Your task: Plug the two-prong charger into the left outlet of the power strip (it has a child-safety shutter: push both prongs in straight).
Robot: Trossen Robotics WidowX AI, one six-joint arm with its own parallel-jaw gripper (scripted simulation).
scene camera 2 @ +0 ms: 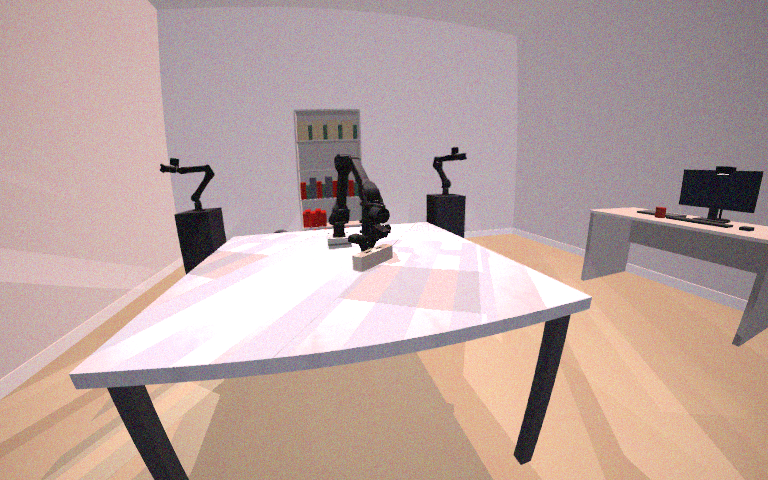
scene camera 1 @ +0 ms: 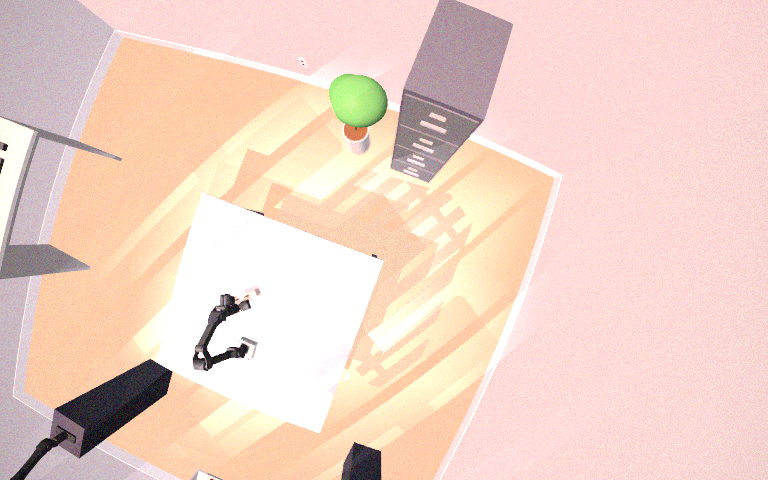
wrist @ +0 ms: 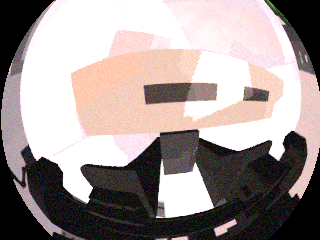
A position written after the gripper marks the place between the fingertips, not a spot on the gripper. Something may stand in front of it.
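Note:
The gripper (scene camera 2: pixel 367 255) (wrist: pixel 174 139) can be seen both in scene camera 2 and in the wrist view, while a dark two-prong charger (wrist: pixel 178 148) is visible as well.

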